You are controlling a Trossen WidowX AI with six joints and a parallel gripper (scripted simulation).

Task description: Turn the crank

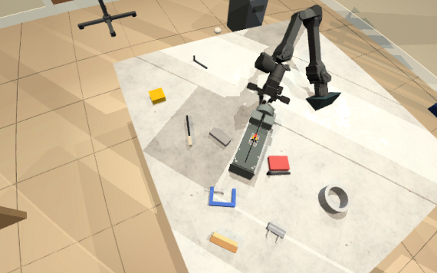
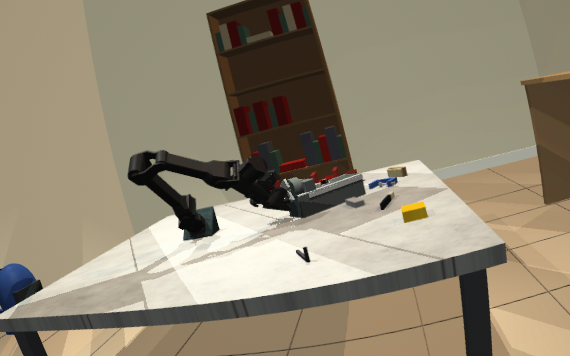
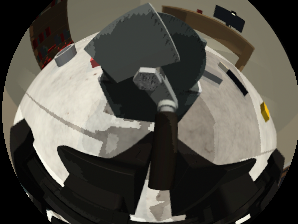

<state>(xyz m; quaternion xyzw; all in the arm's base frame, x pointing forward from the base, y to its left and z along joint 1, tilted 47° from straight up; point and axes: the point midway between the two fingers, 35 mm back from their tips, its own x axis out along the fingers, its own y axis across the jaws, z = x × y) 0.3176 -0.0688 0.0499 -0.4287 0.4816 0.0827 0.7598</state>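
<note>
The crank handle lies 30 mm above my gripper tip, 20 mm behind it and 10 mm to the right of it. From my gripper tip the other things lie so: grey block: 210 mm ahead, 30 mm below; then red pointer: 120 mm ahead, 100 mm to the left, 50 mm above; then red block: 220 mm to the left, 70 mm ahead, 20 mm below.
</note>
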